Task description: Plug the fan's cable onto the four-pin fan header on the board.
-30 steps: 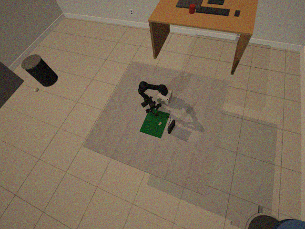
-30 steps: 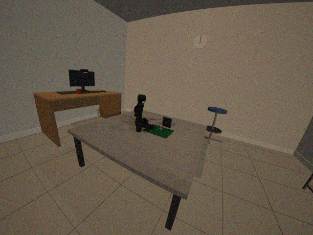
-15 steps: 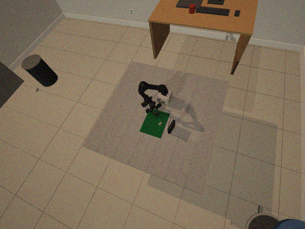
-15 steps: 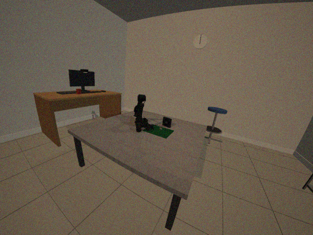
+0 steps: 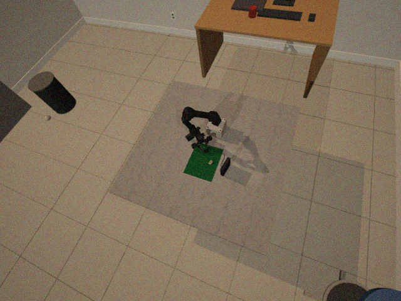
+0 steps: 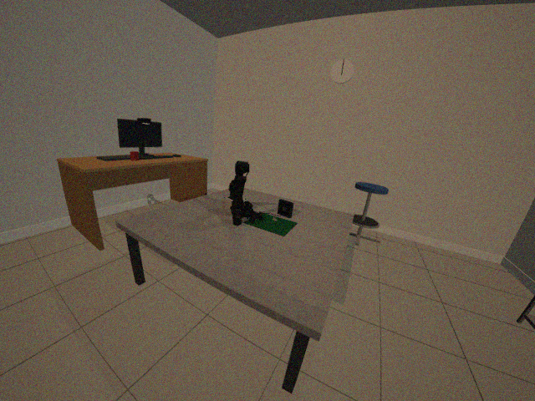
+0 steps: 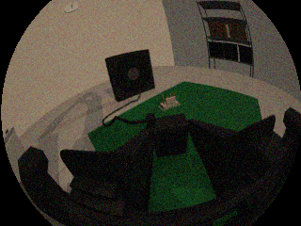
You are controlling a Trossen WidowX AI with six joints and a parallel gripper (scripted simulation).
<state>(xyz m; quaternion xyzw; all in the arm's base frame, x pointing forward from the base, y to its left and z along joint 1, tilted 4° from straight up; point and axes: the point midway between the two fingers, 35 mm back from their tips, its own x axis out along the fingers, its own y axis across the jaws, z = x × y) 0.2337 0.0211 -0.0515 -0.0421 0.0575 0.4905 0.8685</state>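
Right now my gripper tip is 10 mm above the dark fan plug. Also, from my gripper tip: green board: 80 mm ahead, 50 mm below, 20 mm to the left; then black fan: 210 mm to the left, 50 mm ahead, 20 mm above; then pale four-pin header: 80 mm to the left, 60 mm ahead, 40 mm below.
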